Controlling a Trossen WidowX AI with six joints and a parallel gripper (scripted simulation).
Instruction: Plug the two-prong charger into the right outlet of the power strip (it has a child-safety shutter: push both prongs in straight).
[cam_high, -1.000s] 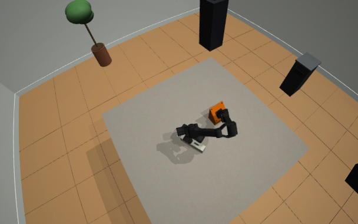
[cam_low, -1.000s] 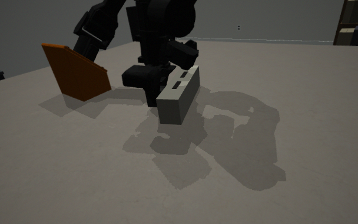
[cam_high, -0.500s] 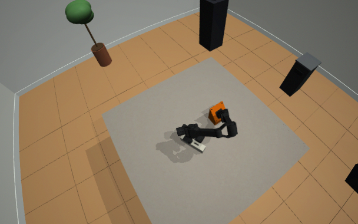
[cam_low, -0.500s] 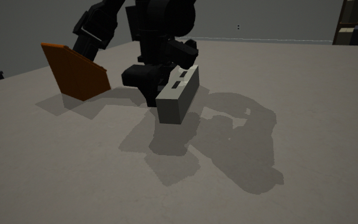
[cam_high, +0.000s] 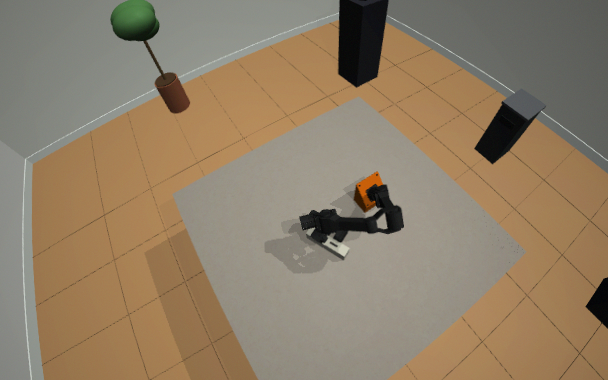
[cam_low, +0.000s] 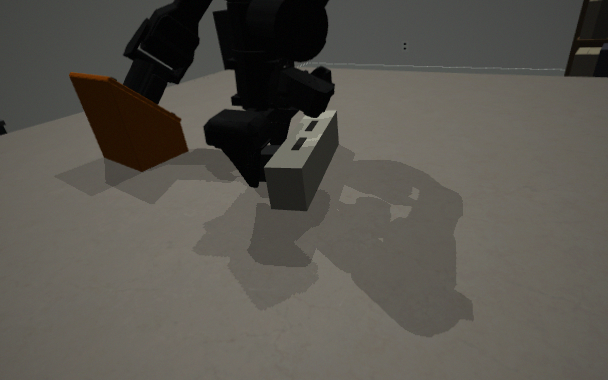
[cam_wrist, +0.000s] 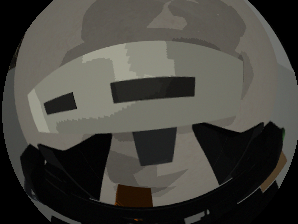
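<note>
Right now my gripper tip is 20 mm short of the two-prong charger, 10 mm to the right of it and 10 mm below it.
</note>
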